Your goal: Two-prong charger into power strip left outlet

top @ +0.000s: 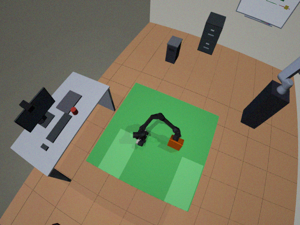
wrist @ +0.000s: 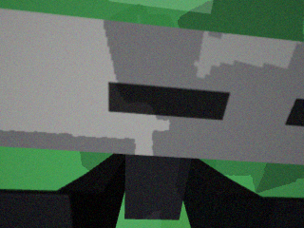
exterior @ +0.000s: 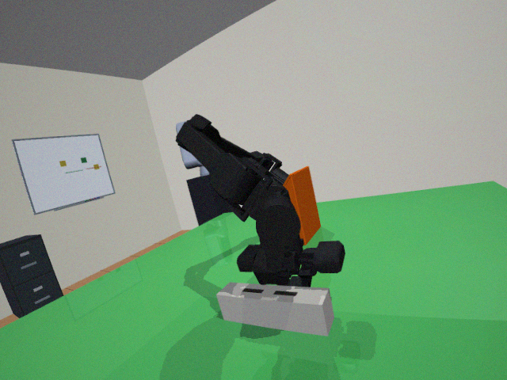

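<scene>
Now: gripper tip 20 mm short of the two-prong charger and 10 mm below it.
</scene>
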